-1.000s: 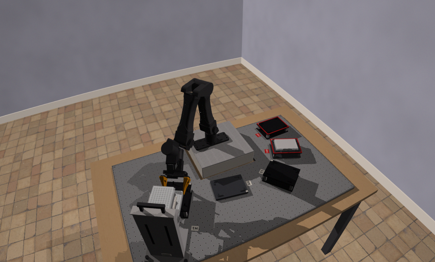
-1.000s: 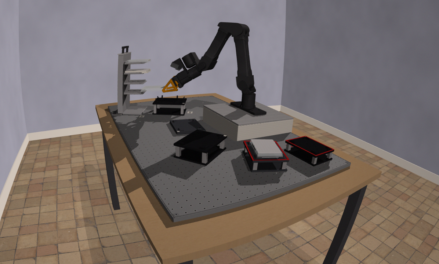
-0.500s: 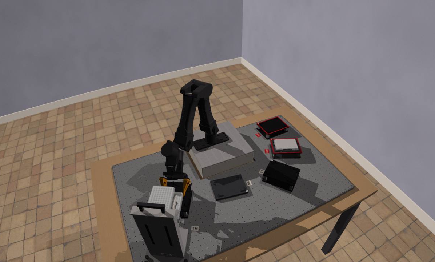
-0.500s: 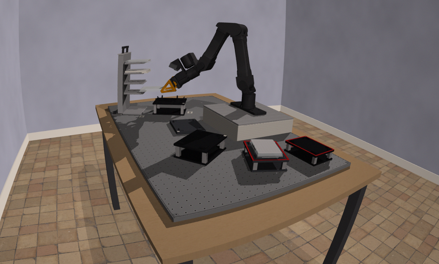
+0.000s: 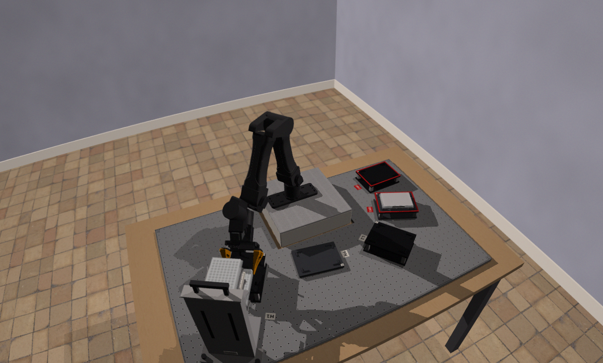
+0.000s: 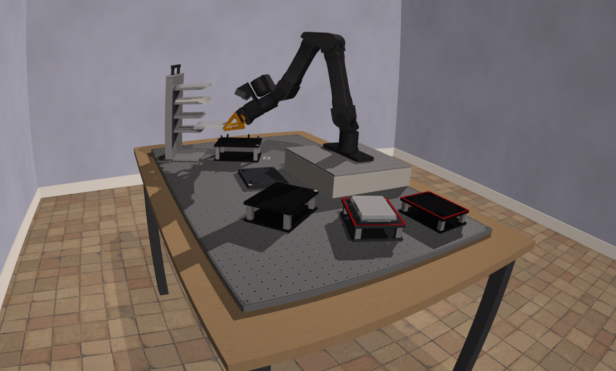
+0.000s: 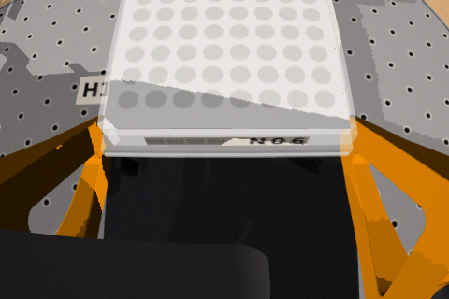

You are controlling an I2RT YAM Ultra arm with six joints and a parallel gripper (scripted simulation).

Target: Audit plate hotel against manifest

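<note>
The black regrip nest RG lies 4 cm behind my hand, 2 cm to the left of it and 6 cm below it. The rest, counted from my hand: flat recovery nest N6 (1 cm behind, 28 cm to the left, 11 cm below); H1 deck label (12 cm ahead, 4 cm to the left, 12 cm below); plate hotel H1 (19 cm ahead, 11 cm to the right, 4 cm above).
</note>
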